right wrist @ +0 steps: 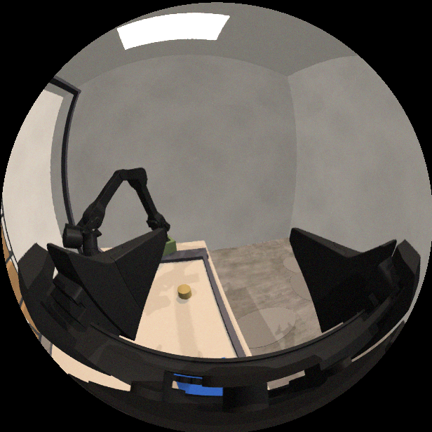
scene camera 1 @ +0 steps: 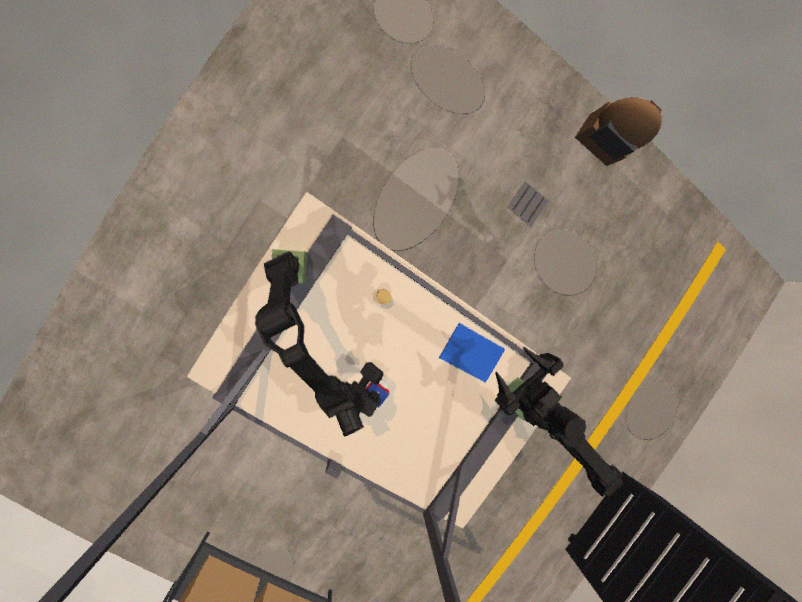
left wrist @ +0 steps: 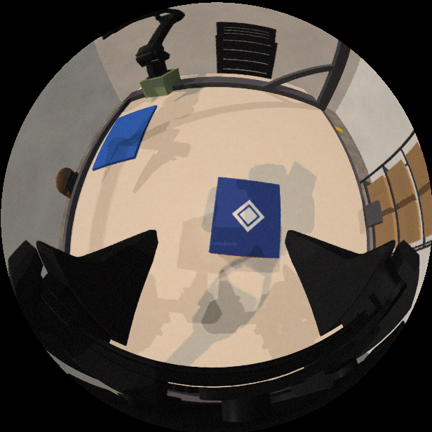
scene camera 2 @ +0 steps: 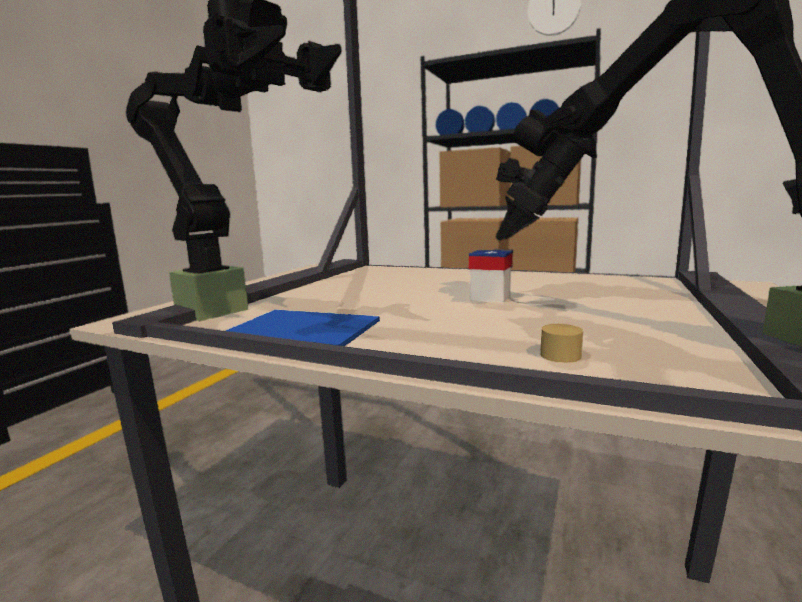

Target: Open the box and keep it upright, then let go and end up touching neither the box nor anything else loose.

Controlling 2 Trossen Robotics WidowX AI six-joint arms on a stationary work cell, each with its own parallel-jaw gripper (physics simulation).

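Pixels of known places: left gripper, between the fingertips: (scene camera 1: 373,390) (scene camera 2: 501,238); right gripper, between the fingertips: (scene camera 1: 510,359) (scene camera 2: 313,39); left arm's base, origin of its link: (scene camera 1: 287,266); right arm's base, origin of its link: (scene camera 1: 526,402) (scene camera 2: 206,269).
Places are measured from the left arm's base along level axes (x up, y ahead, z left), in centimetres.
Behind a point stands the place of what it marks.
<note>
The box (scene camera 1: 382,391) (scene camera 2: 490,285) (left wrist: 245,195) stands upright on the table, with a white body and a red-sided lid on it. The lid's blue top with a white diamond faces up. My left gripper (scene camera 2: 502,234) {x 4.0, y 29.8, z -37.6 cm} (left wrist: 223,237) is open and empty, tilted just above the box; in the left wrist view the box shows ahead between its spread fingers. In scene camera 1 the left arm covers part of the box. My right gripper (scene camera 1: 512,362) {x 31.9, y 60.7, z -17.8 cm} (right wrist: 229,234) is open and empty, raised high near the right arm's base, far from the box.
A flat blue mat (scene camera 1: 471,353) {x -7.3, y 65.6, z -26.7 cm} (scene camera 2: 304,327) {x -7.3, y 65.6, z -24.9 cm} (left wrist: 125,139) lies near the right arm's side of the table. A short yellow cylinder (scene camera 1: 383,296) {x -4.6, y 31.3, z -7.7 cm} (scene camera 2: 561,343) {x -5.7, y 32.6, z -5.6 cm} (right wrist: 184,291) stands apart from the box. Dark frame rails edge the table, with uprights at its corners.
</note>
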